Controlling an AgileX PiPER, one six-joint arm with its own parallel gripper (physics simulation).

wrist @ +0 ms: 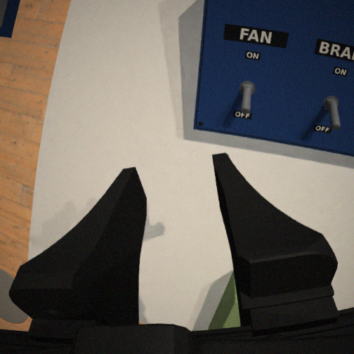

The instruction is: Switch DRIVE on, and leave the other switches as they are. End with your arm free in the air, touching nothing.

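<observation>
The blue switch panel (pixel 280 70) is at the upper right of the wrist view, cut off by the right edge. Its FAN switch (pixel 246 97) has its lever pointing down toward OFF. The BRAKE switch (pixel 333 112), its label partly cut off, also has its lever down toward OFF. The DRIVE switch does not show in this view. My gripper (pixel 176 177) is open, with nothing between its fingertips. It is below and to the left of the panel in the view, apart from the switches.
A green block (pixel 228 307) shows partly behind the right finger at the bottom. The panel stands on a pale table top (pixel 110 90), with wooden floor (pixel 20 150) at the left. Part of a dark blue-edged object (pixel 7 22) shows at the top left corner.
</observation>
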